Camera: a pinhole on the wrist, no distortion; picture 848 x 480 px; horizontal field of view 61.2 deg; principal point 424.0 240.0 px. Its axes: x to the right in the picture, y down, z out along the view. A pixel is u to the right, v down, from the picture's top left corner.
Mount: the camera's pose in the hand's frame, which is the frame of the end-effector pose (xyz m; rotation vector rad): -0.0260 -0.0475 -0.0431 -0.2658 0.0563 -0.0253
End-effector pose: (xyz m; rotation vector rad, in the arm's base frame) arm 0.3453 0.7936 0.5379 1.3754 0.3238 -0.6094
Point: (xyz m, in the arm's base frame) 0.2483 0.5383 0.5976
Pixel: 312.9 92.1
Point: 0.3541 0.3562 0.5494
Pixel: 568.9 96.7
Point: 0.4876 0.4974 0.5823
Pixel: 740.2 354.8
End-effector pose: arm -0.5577 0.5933 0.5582 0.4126 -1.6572 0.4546
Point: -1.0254 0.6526 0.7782
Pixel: outside the picture
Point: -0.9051 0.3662 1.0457
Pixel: outside the picture
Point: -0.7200 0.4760 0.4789
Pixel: 295.5 146.3
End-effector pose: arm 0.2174 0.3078 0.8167 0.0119 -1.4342 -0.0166
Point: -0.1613 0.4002 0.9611
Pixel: 559.6 274.8
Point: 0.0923 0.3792 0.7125
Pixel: outside the picture
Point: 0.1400 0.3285 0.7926
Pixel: 329.5 429.5
